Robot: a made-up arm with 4 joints. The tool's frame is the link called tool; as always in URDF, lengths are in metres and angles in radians. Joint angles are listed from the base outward. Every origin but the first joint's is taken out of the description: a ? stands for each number. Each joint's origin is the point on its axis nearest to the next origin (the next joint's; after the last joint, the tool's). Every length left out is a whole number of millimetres.
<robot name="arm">
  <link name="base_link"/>
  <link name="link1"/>
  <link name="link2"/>
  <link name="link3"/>
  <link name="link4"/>
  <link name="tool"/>
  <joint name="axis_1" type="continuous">
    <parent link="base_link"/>
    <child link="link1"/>
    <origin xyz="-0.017 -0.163 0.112" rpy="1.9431 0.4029 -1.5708"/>
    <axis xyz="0 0 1"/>
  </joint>
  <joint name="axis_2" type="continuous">
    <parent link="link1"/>
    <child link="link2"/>
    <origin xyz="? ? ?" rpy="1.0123 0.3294 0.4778"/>
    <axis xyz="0 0 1"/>
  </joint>
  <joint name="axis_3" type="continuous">
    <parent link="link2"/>
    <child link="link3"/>
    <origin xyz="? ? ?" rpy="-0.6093 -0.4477 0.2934"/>
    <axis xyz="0 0 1"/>
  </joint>
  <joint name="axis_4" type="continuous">
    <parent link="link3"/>
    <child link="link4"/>
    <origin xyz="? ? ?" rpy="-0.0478 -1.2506 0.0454"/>
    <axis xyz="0 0 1"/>
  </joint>
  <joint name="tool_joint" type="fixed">
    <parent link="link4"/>
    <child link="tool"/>
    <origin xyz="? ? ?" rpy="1.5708 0 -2.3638"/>
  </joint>
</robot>
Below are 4 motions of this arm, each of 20 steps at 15 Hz.
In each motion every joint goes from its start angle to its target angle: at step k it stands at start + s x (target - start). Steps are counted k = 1, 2, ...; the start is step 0. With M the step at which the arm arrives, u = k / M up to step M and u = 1 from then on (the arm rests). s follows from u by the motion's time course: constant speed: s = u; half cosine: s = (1 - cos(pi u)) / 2; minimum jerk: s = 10 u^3 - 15 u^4 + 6 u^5.
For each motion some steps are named. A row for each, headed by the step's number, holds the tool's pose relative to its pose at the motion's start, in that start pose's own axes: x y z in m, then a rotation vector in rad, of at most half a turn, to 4 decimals.
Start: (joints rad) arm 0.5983 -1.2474 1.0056 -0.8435
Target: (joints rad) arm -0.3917 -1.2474 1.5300 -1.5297
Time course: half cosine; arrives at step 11
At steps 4, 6, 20:
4: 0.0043 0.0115 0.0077 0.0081 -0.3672 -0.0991
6: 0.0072 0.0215 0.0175 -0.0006 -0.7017 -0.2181
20: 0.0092 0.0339 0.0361 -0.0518 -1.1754 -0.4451

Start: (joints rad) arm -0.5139 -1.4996 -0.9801 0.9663
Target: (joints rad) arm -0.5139 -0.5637 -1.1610 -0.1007
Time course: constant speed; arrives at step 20
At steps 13, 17, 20:
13: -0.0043 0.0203 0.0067 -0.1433 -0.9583 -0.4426
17: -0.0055 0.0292 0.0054 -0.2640 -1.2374 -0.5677
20: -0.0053 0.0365 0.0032 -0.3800 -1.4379 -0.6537

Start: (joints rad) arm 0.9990 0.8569 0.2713 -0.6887
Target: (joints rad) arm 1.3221 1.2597 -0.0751 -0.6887
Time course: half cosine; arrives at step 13
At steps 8, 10, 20:
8: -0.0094 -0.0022 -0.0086 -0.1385 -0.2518 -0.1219
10: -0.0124 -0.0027 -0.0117 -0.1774 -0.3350 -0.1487
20: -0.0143 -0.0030 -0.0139 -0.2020 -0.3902 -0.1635

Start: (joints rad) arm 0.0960 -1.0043 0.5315 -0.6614
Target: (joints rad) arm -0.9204 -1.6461 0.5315 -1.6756
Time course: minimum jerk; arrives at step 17
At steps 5, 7, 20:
5: -0.0011 -0.0032 0.0015 0.1742 -0.2879 0.0583
7: -0.0034 -0.0085 0.0004 0.3823 -0.6336 0.1010
20: 0.0000 -0.0238 -0.0352 1.1919 -1.8902 0.0409

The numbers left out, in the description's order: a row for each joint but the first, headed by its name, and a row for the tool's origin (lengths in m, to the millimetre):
axis_2: 0.043 -0.078 0
axis_3: -0.002 0.007 0
axis_4: 0.003 0.066 0
tool: -0.026 -0.018 0

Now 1 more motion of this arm.
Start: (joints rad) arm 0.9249 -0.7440 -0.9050 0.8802
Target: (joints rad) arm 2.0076 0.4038 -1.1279 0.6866
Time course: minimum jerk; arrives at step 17
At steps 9, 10, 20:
9: -0.0298 0.0499 0.0008 0.0034 -0.0182 -0.9440
10: -0.0315 0.0593 0.0027 -0.0490 -0.0030 -1.1209
20: -0.0306 0.0850 0.0097 -0.3270 0.1020 -1.6339

